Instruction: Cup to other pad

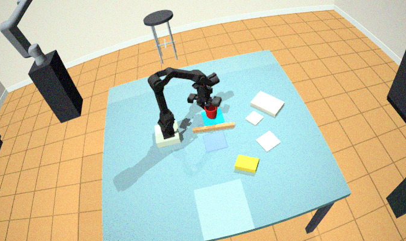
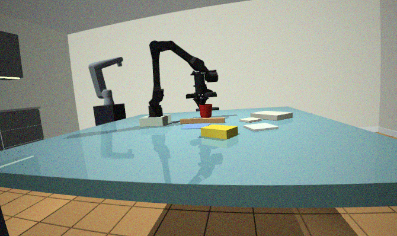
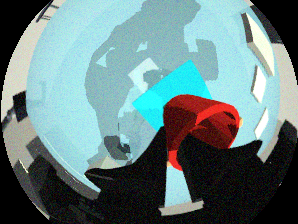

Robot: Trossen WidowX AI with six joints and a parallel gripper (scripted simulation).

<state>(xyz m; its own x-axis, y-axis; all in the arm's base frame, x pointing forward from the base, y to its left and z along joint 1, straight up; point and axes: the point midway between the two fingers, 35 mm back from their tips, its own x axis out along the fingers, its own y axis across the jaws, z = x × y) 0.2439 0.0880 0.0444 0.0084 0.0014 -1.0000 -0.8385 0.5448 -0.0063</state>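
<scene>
Now: gripper tip 3 cm short of the red cup and 2 cm to the left of it. Round my gripper tip: light blue pad: 1 cm behind, 20 cm to the right, 6 cm below; then cyan pad: 3 cm ahead, 2 cm to the right, 6 cm below; then wooden bar: 1 cm ahead, 11 cm to the right, 5 cm below.
</scene>
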